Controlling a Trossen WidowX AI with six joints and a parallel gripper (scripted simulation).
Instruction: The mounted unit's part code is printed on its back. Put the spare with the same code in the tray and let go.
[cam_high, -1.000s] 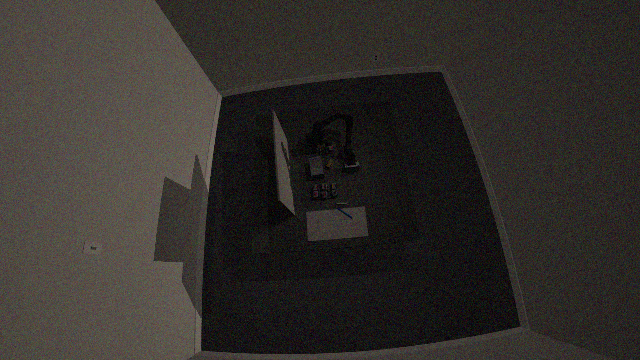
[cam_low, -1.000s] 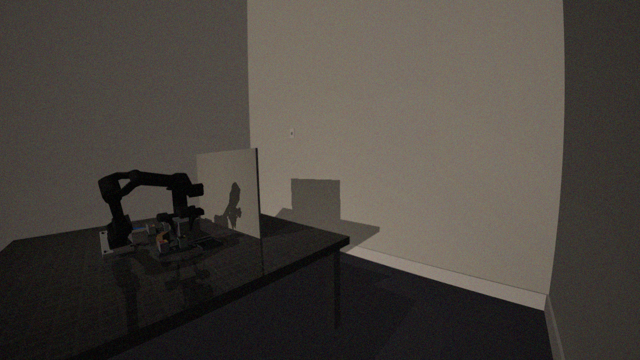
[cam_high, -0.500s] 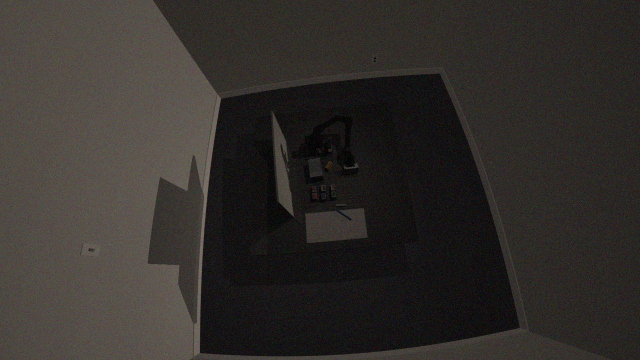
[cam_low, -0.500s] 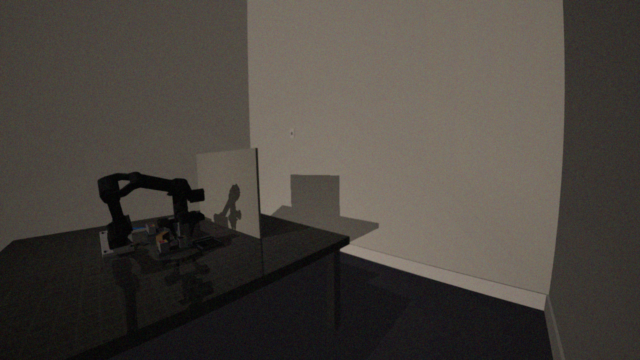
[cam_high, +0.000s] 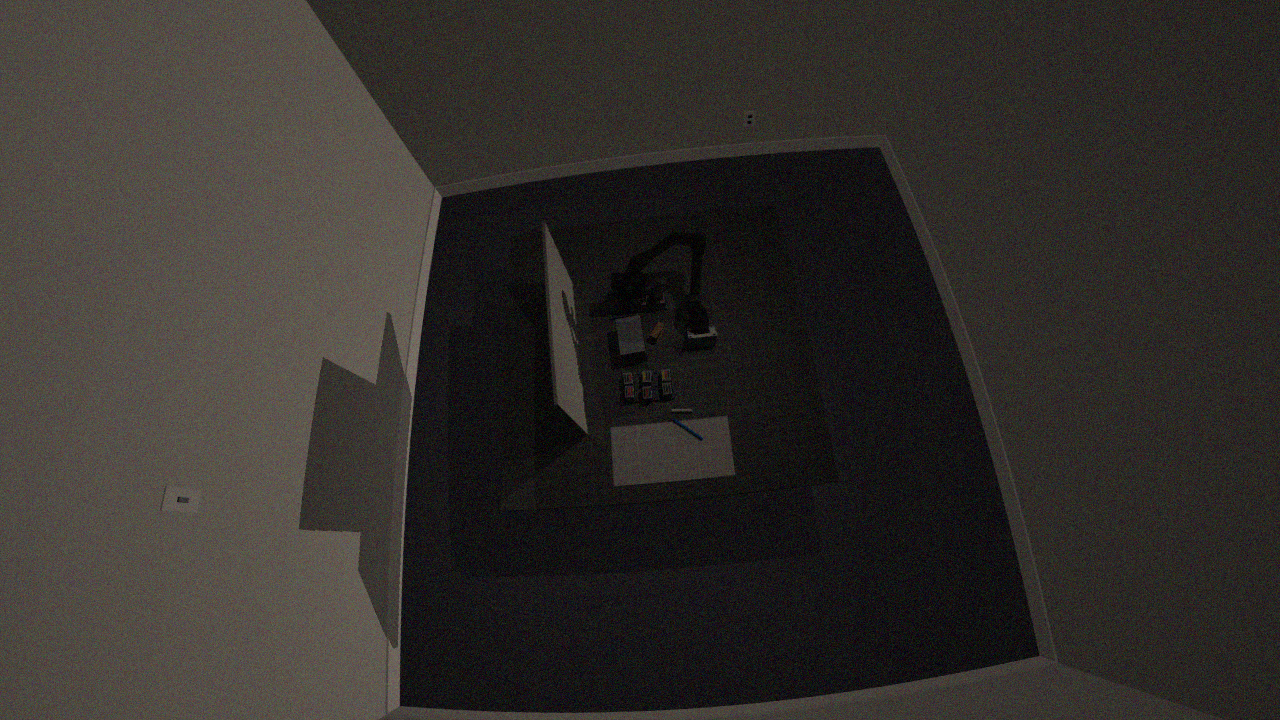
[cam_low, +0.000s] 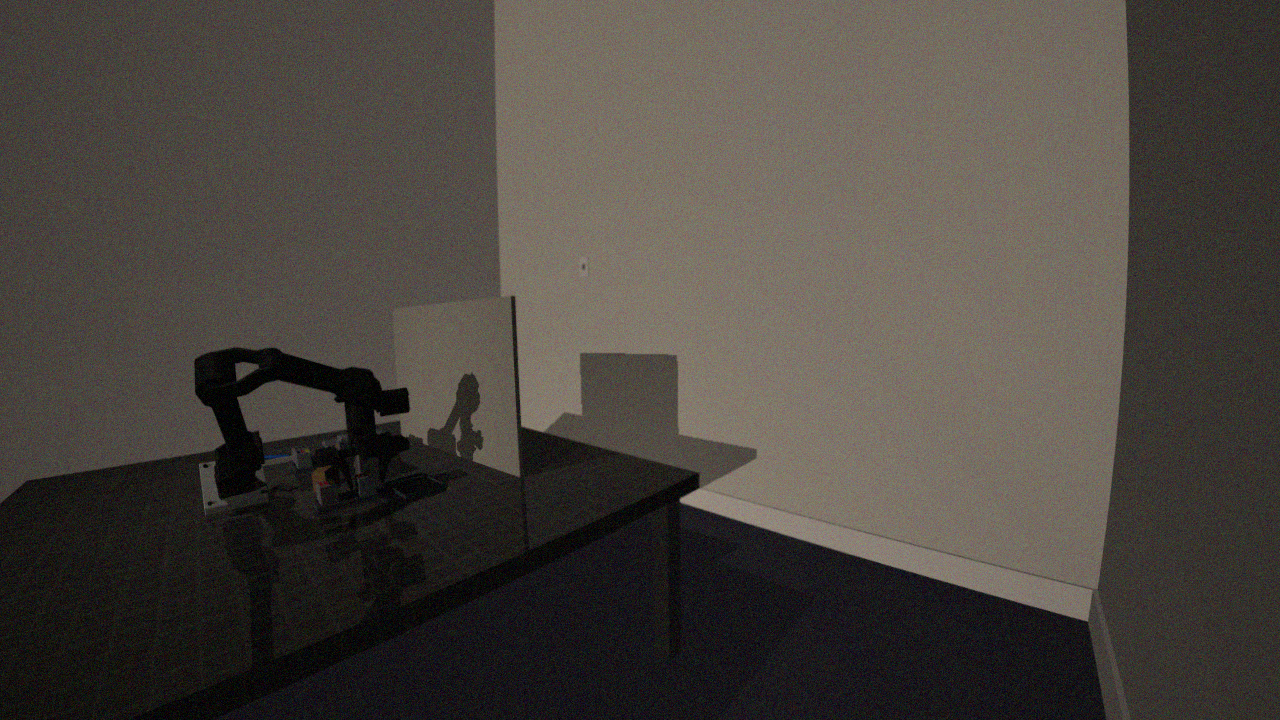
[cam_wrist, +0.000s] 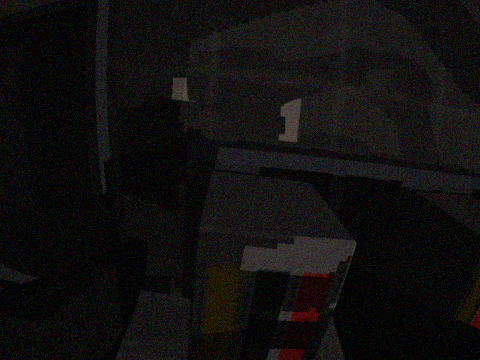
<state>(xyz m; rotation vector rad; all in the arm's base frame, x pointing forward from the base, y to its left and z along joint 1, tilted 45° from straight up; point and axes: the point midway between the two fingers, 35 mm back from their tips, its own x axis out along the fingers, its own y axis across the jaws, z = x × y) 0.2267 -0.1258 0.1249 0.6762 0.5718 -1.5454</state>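
My gripper tip is now 20 mm below the white spare block. Also, from my gripper tip: shallow rectangular tray (100 mm ahead, 20 mm to the right, 20 mm below); then white upright panel (290 mm ahead, 180 mm to the left, 200 mm above); then grey mounted unit (60 mm ahead, 180 mm to the left, 30 mm above).
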